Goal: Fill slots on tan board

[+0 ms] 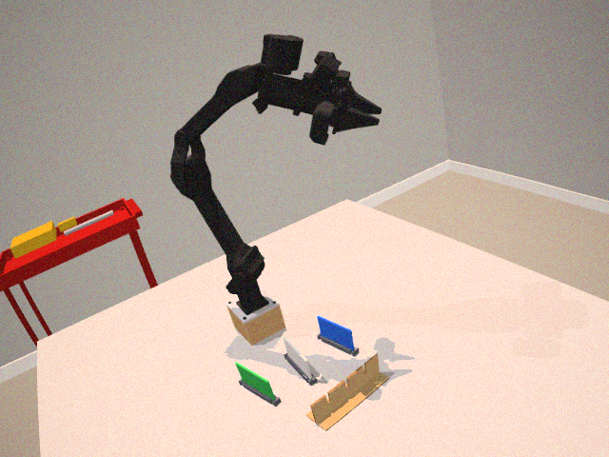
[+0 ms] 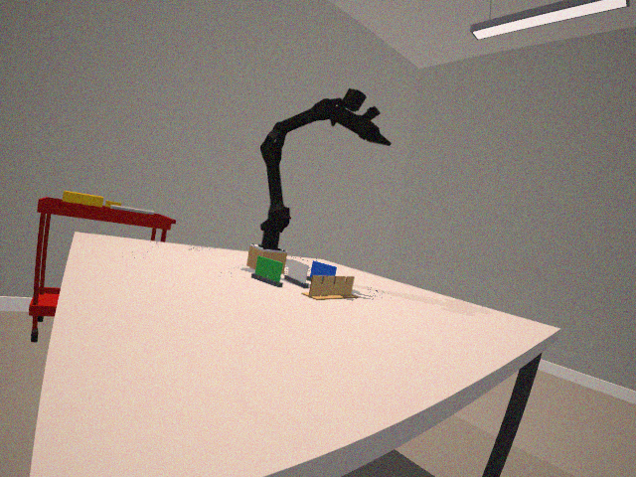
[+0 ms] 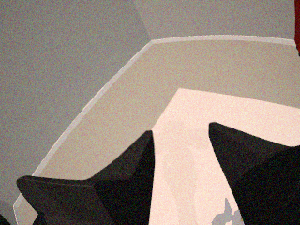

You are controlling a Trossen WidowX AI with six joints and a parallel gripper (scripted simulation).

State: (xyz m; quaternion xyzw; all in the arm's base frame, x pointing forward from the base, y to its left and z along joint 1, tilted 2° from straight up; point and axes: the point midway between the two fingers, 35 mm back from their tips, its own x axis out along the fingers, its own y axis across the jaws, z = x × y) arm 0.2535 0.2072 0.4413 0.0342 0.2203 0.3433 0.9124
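The green board lies 48 cm below my gripper tip, 33 cm to the right of it and 8 cm behind it. The rest, counted from my gripper tip: tan board 48 cm below, 19 cm to the right, 5 cm ahead; blue board 48 cm below, 11 cm to the right, 10 cm behind; white board 48 cm below, 22 cm to the right, 9 cm behind.
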